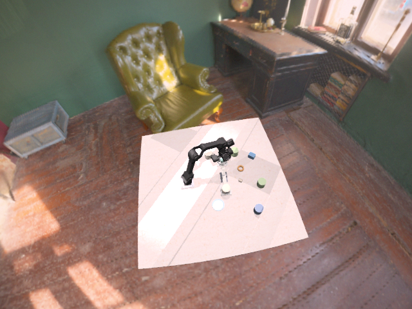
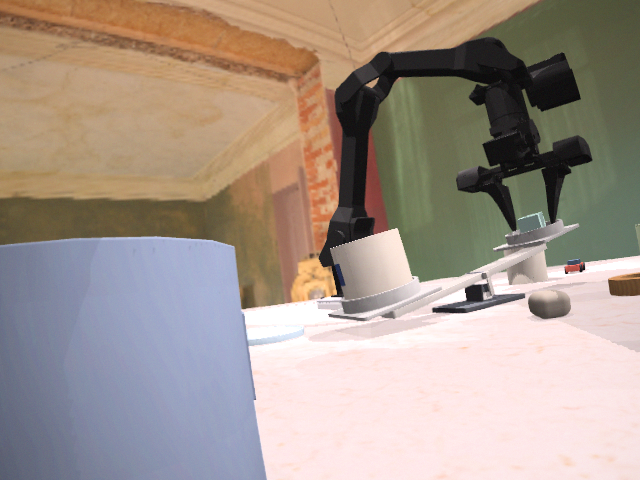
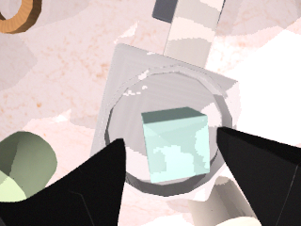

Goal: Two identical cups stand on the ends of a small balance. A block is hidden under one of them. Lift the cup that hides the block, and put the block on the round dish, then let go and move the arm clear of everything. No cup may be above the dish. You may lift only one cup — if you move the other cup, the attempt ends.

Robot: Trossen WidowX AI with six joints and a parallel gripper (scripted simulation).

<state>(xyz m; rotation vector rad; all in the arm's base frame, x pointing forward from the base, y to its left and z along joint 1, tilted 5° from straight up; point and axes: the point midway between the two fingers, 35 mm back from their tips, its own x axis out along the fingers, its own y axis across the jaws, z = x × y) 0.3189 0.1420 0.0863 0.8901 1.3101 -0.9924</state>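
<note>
Right now the pale teal block is right at my gripper tip. From my gripper tip the other things lie so: white cup (130 mm to the left, 110 mm behind, 50 mm below); balance beam (120 mm to the right, 50 mm below); balance (120 mm to the right, 60 mm below).
</note>
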